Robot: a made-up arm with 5 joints. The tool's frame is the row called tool. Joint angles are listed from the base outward. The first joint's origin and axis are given. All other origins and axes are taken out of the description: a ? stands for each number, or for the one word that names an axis. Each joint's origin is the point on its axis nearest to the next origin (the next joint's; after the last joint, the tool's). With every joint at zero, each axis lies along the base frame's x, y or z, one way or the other. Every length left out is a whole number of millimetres.
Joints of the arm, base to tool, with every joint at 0 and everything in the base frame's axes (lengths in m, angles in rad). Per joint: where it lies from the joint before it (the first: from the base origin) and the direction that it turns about. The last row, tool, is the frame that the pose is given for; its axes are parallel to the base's.
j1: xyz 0 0 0.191 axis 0 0 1
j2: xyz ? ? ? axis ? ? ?
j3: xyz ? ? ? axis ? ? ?
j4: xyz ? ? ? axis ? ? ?
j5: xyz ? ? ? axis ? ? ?
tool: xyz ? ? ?
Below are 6 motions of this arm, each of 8 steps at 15 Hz.
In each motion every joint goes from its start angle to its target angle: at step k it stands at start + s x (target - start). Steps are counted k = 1, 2, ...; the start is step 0. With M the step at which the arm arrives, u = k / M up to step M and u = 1 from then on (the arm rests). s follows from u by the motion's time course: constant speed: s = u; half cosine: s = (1 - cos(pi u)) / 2; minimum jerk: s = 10 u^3 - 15 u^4 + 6 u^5.
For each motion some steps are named. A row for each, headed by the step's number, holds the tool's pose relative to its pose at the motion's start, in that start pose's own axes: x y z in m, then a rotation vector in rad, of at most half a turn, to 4 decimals.
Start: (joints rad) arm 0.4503 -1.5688 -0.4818 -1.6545 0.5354
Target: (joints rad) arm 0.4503 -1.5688 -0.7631 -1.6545 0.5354
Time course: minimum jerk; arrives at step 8
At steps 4, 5, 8:
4: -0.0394 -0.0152 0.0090 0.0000 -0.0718 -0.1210
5: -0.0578 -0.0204 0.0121 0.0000 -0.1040 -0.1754
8: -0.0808 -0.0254 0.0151 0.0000 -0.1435 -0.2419

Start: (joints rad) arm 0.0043 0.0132 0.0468 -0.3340 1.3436
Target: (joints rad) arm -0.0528 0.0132 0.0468 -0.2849 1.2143
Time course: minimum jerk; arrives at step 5
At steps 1, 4, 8:
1: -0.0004 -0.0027 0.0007 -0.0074 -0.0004 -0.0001
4: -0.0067 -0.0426 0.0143 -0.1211 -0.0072 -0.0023
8: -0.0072 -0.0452 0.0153 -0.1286 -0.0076 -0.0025

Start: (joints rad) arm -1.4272 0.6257 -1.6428 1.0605 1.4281
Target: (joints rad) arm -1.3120 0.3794 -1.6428 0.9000 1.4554
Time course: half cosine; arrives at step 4
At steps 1, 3, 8:
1: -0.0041 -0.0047 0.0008 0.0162 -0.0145 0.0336
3: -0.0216 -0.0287 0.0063 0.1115 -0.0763 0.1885
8: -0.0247 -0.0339 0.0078 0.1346 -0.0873 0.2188

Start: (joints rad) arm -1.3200 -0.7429 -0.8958 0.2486 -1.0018
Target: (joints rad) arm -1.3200 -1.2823 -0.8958 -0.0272 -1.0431
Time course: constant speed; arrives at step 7
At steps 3, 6, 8:
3: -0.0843 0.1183 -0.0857 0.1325 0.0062 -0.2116
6: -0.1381 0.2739 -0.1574 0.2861 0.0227 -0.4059
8: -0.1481 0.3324 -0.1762 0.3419 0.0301 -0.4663

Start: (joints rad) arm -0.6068 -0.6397 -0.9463 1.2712 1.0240
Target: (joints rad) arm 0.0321 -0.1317 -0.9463 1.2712 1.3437
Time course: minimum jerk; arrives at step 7
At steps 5, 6, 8:
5: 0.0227 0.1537 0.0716 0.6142 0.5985 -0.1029
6: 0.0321 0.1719 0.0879 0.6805 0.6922 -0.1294
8: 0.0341 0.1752 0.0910 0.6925 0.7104 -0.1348

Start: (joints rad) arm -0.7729 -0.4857 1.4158 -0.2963 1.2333
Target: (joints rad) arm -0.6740 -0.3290 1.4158 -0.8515 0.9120
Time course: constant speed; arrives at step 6
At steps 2, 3, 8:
2: 0.0052 -0.0420 0.0164 -0.0546 -0.1382 -0.0727
3: 0.0043 -0.0628 0.0241 -0.0828 -0.2023 -0.1182
8: -0.0137 -0.1225 0.0425 -0.1712 -0.3708 -0.2878

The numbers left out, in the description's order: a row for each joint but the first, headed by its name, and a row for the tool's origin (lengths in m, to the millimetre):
j2: xyz 0.166 -0.019 0, axis 0 1 0
j3: xyz -0.091 0 0.237, axis 0 0 1
j4: xyz -0.097 -0.104 0, axis 0 0 1
j5: xyz 0.033 -0.288 0, axis 1 0 0
tool: xyz 0 -0.087 -0.353

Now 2 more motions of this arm.
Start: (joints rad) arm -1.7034 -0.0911 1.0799 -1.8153 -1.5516
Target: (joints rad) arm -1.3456 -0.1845 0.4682 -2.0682 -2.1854
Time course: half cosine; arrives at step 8
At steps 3, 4, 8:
3: -0.1122 -0.0449 0.0127 -0.1657 0.1575 0.0026
4: -0.1763 -0.0685 0.0319 -0.2653 0.2542 0.0251
8: -0.3081 -0.1199 0.1131 -0.5151 0.4895 0.1598

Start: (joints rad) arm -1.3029 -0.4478 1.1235 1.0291 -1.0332
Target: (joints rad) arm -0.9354 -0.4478 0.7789 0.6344 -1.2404
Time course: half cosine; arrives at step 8
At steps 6, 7, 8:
6: -0.2246 -0.0409 0.0370 -0.2106 0.2563 -0.2695
7: -0.2528 -0.0375 0.0442 -0.2308 0.2915 -0.3019
8: -0.2626 -0.0359 0.0468 -0.2375 0.3039 -0.3131

